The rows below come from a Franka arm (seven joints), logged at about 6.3 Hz.
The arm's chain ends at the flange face. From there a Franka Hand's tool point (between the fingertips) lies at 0.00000 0.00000 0.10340 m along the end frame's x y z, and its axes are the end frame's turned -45 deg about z.
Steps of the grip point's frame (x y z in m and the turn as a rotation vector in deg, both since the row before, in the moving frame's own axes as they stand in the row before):
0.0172, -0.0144, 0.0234, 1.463, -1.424, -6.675
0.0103, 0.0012, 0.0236, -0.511, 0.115, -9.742
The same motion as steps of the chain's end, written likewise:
0.0057, -0.0225, 0.0235, 0.028, -2.041, -6.675
0.0073, -0.0069, 0.0236, -0.280, 0.443, -9.742

